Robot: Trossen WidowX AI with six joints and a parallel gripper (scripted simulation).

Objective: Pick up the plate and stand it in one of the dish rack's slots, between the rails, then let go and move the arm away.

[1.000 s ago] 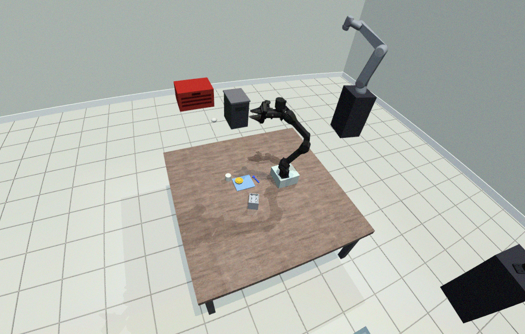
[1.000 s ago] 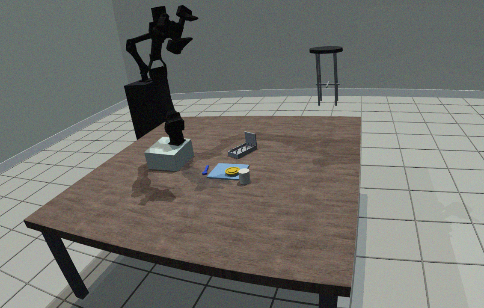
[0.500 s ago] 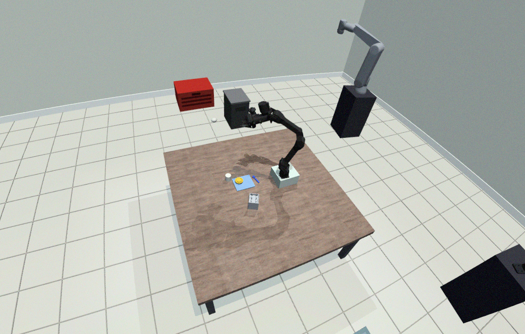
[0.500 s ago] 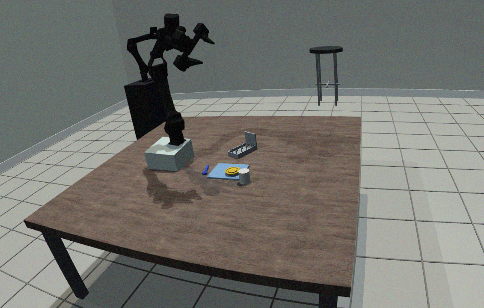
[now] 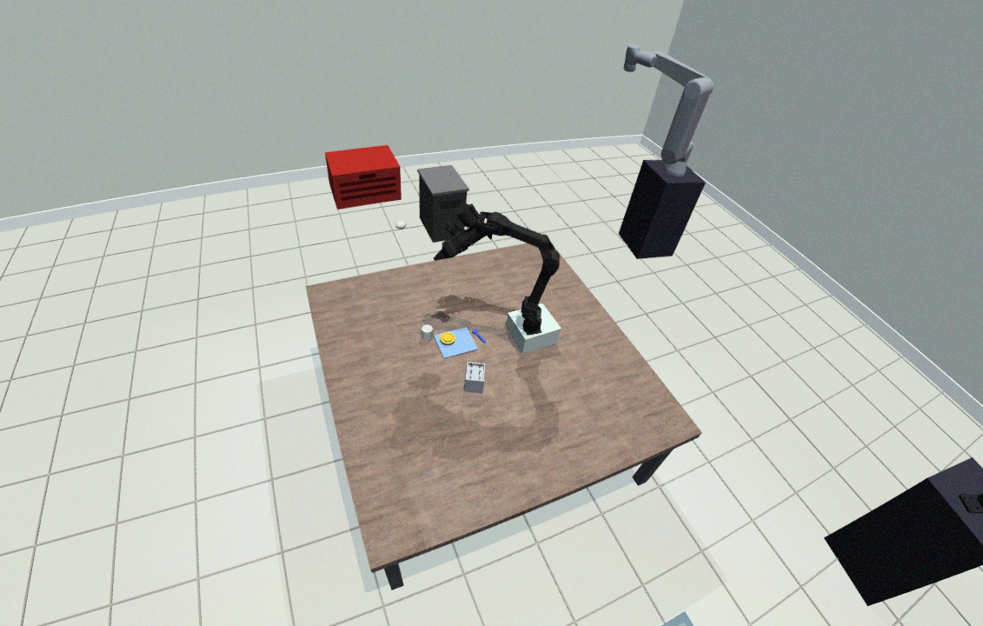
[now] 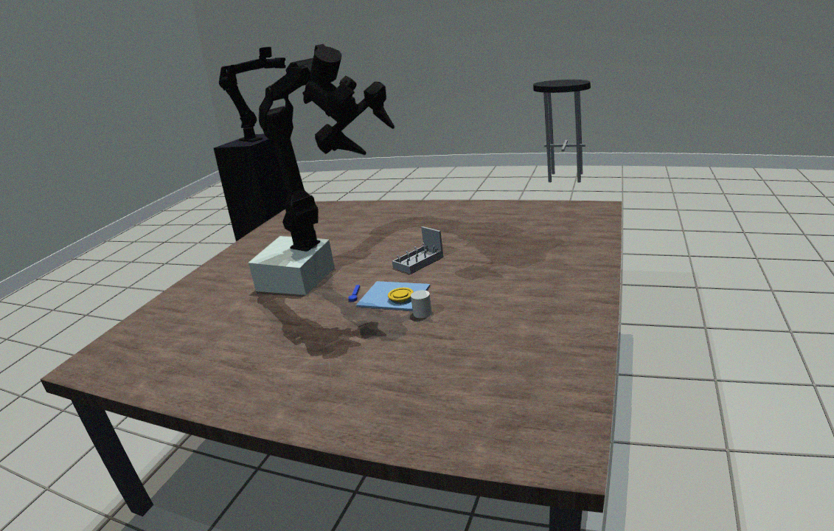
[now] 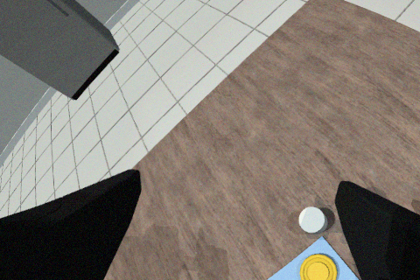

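Now: the yellow plate 40 mm behind my gripper tip, 50 mm to the left of it and 400 mm below it. Round my gripper tip: grey dish rack: 110 mm behind, 270 mm to the left, 390 mm below; then blue mat: 70 mm behind, 70 mm to the left, 410 mm below; then white cup: 40 mm ahead, 10 mm to the left, 390 mm below.
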